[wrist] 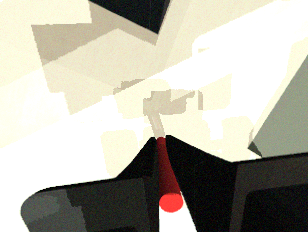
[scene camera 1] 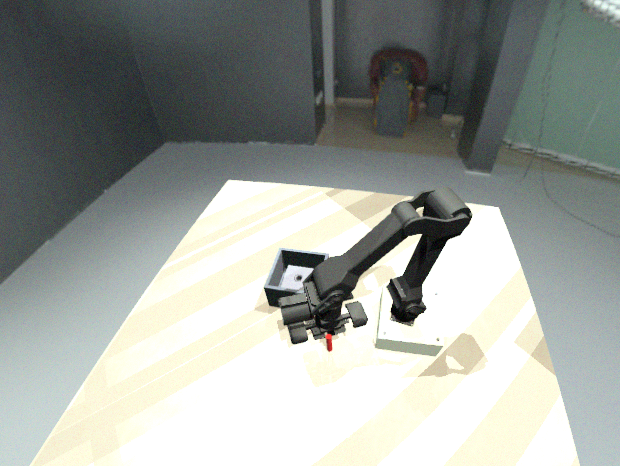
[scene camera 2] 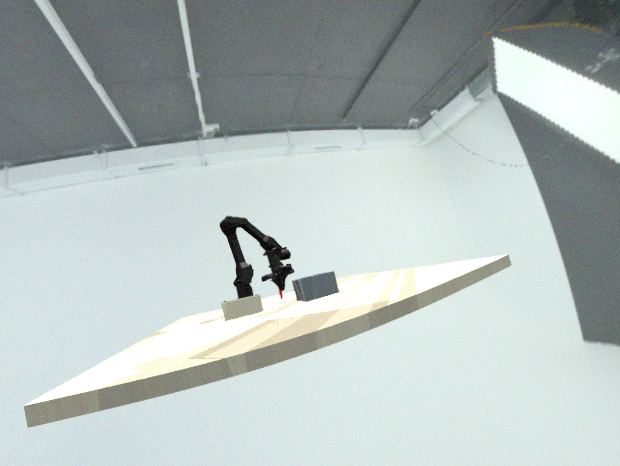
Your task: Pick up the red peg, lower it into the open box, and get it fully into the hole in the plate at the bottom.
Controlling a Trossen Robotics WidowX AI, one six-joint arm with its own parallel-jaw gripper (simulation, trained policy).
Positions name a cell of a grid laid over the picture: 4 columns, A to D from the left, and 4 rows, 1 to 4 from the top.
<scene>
I see my gripper (scene camera 1: C3), a red peg (wrist: C4) and a grey box (scene camera 1: B3).
The grey box also shows in scene camera 2 (scene camera 2: C3). My gripper shows as well in the wrist view (wrist: C3).
</scene>
